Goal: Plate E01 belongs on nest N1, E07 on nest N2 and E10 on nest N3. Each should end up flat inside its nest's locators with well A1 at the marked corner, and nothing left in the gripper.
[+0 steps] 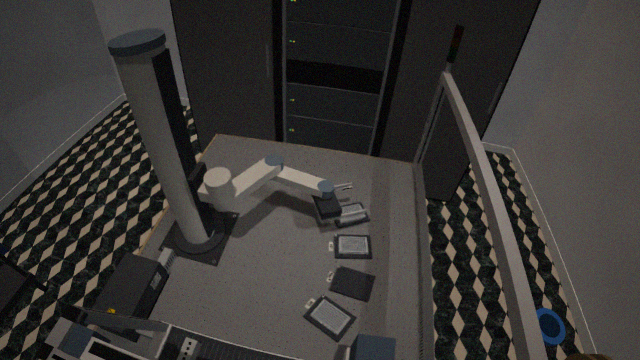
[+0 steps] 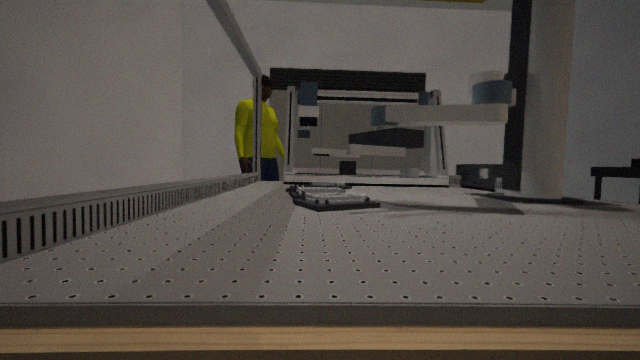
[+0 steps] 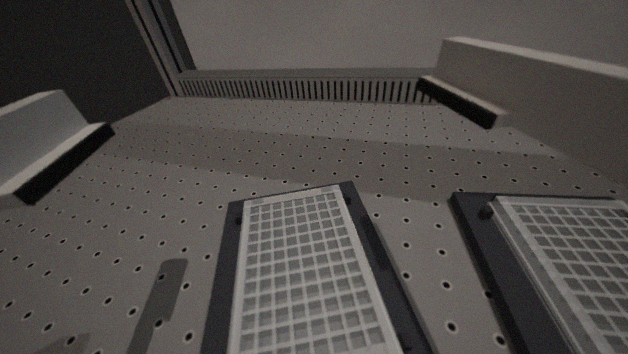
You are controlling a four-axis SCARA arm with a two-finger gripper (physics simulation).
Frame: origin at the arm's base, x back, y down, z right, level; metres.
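Where they show: gripper, between the fingertips: (image 1: pixel 358 197) (image 2: pixel 328 150) (image 3: pixel 268 86); arm's base, origin of its link: (image 1: pixel 200 233).
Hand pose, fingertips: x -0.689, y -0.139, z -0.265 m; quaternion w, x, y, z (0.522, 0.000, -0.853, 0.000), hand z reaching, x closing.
Note:
Each offset is from my fingertips to the top centre of the thing. "spot": to the spot under its first point.
My gripper (image 1: pixel 359 201) (image 2: pixel 331 151) (image 3: pixel 268 86) is open and raised above the farthest dark nest @[dx +0.022, dy +0.104, dz +0.009 m] (image 1: pixel 350 224) (image 2: pixel 357 204) (image 3: pixel 221 285), with nothing between its fingers. A pale gridded plate @[dx +0.021, dy +0.100, dz +0.010 m] (image 1: pixel 351 208) (image 2: pixel 332 192) (image 3: pixel 305 270) lies on that nest and looks flat between the locators. A second plate @[dx -0.010, dy +0.100, dz +0.189 m] (image 1: pixel 352 245) (image 3: pixel 575 250) lies on the neighbouring nest @[dx -0.011, dy +0.104, dz +0.188 m] (image 1: pixel 352 257) (image 3: pixel 482 250). The third nest @[dx -0.029, dy +0.104, dz +0.369 m] (image 1: pixel 352 283) bears no plate. A further plate @[dx +0.039, dy +0.100, dz +0.531 m] (image 1: pixel 329 316) lies on the angled nearest nest @[spot: dx +0.005, dy +0.114, dz +0.606 m] (image 1: pixel 336 337). Nest and plate labels and the A1 marks cannot be read.
A blue-grey box @[spot: dx -0.045, dy -0.362, dz +0.756 m] (image 1: pixel 374 347) stands beyond the angled nest. The arm's column (image 1: pixel 170 150) (image 2: pixel 547 100) and a dark box @[spot: dx +0.791, dy +0.011, dz +0.643 m] (image 1: pixel 130 285) stand on the other side. A slotted strip @[spot: dx -0.314, dy +0.101, dz -0.206 m] (image 2: pixel 125 205) (image 3: pixel 300 90) and a raised rail (image 1: pixel 480 165) run along the bench edge.

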